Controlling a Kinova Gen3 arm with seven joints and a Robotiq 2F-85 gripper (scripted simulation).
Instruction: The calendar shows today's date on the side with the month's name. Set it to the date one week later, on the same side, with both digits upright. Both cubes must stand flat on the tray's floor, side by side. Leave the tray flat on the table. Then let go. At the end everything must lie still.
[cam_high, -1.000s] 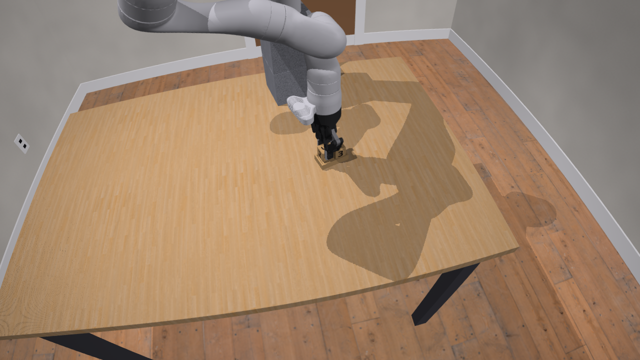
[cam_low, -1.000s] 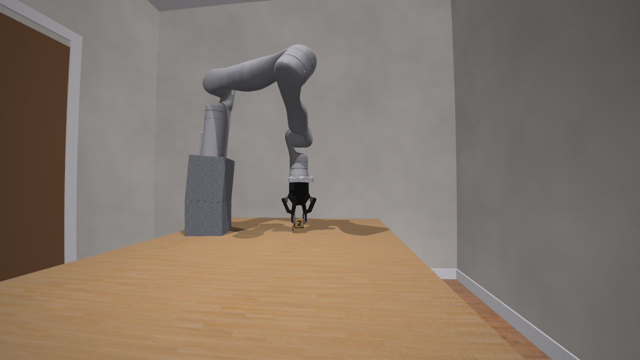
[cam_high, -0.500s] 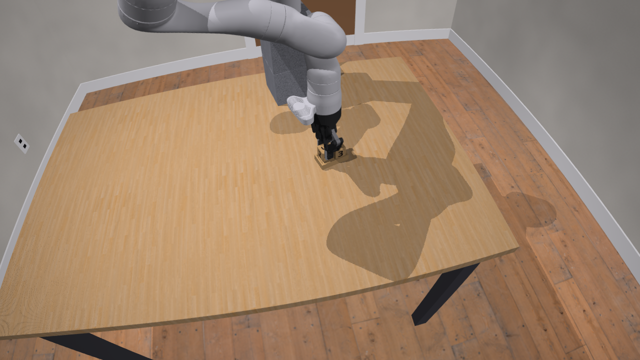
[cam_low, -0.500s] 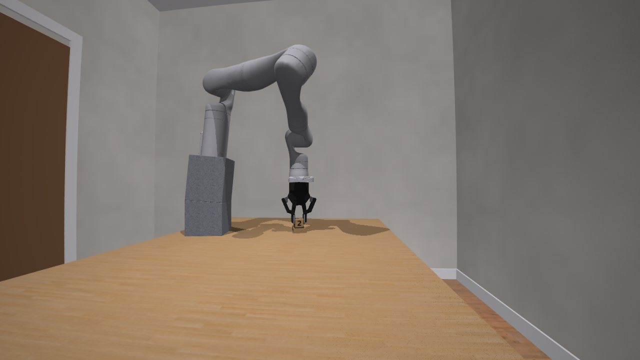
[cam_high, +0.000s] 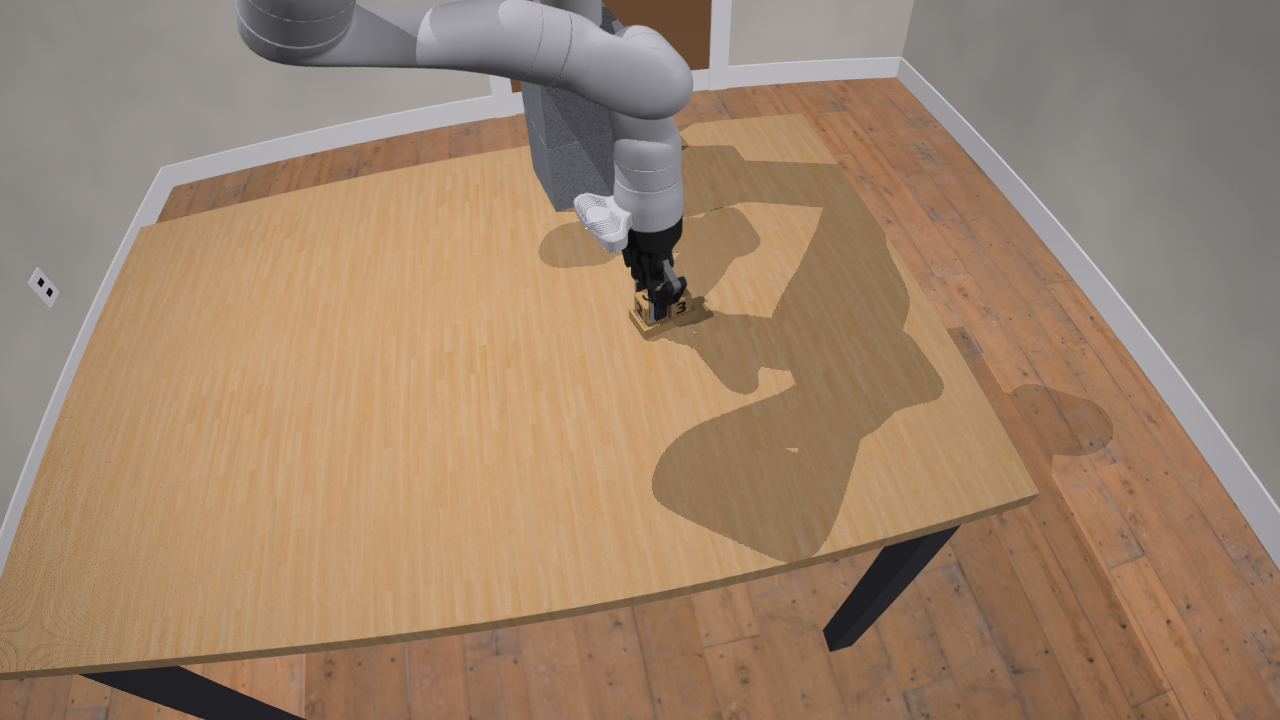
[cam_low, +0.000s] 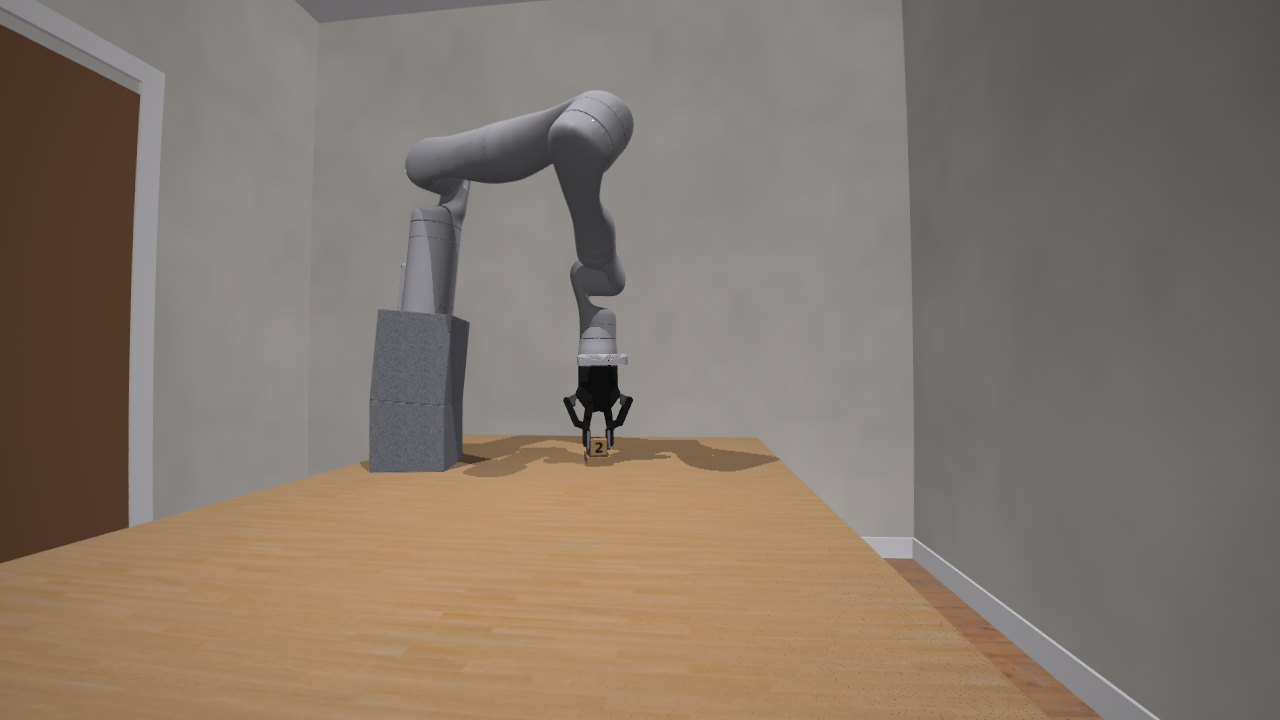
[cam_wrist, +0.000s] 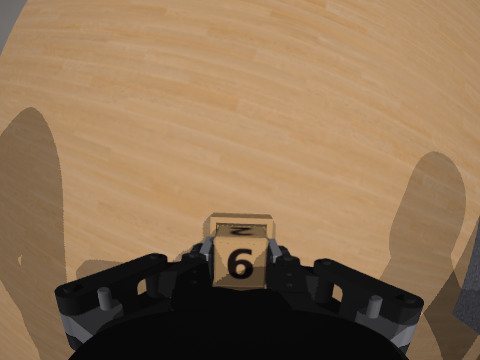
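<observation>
My hand is 10 mm past the wooden tray, 20 mm to the right of it and 40 mm above it.
</observation>
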